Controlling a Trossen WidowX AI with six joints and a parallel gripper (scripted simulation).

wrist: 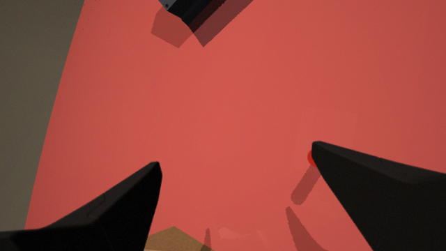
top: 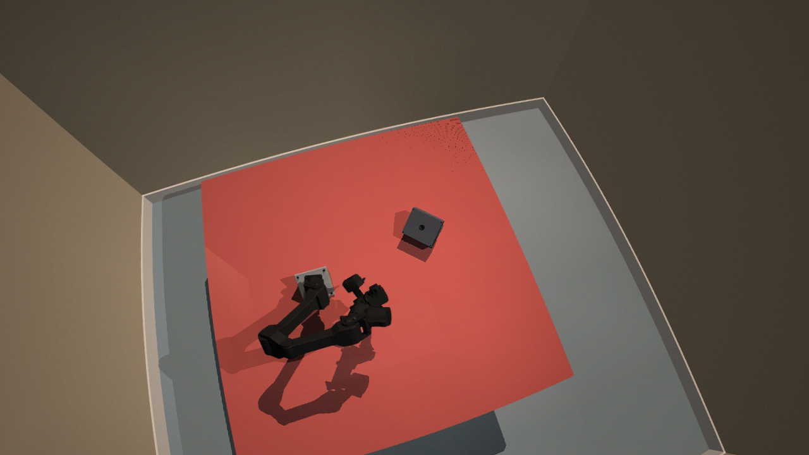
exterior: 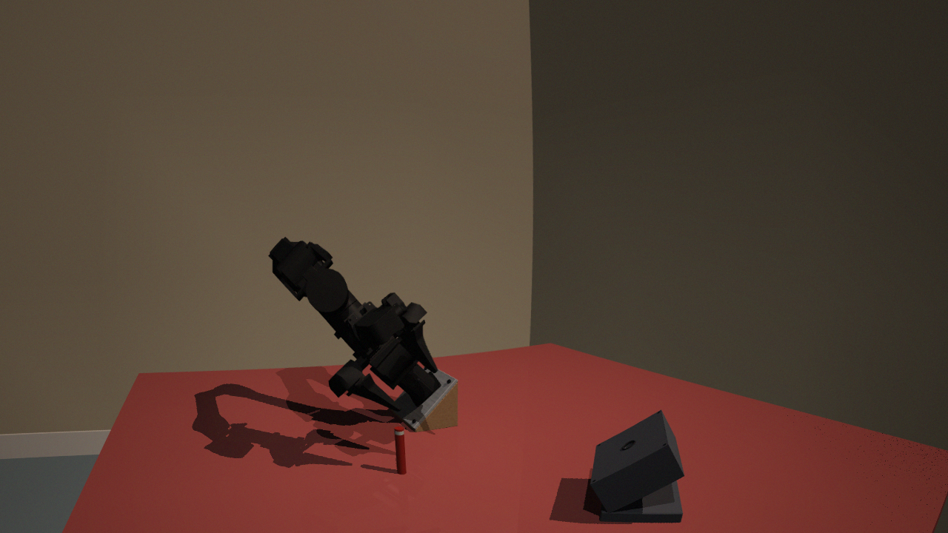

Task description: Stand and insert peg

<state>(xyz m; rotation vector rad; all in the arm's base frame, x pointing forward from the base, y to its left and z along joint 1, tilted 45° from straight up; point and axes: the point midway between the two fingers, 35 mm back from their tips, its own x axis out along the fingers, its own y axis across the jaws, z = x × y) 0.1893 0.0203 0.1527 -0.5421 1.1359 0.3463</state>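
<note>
Right now my gripper tip is 20 mm short of the red peg, 40 mm to the left of it and 80 mm above it. From my gripper tip the other things lie so: dark sloped panel: 230 mm ahead, 240 mm to the left, 70 mm below.
</note>
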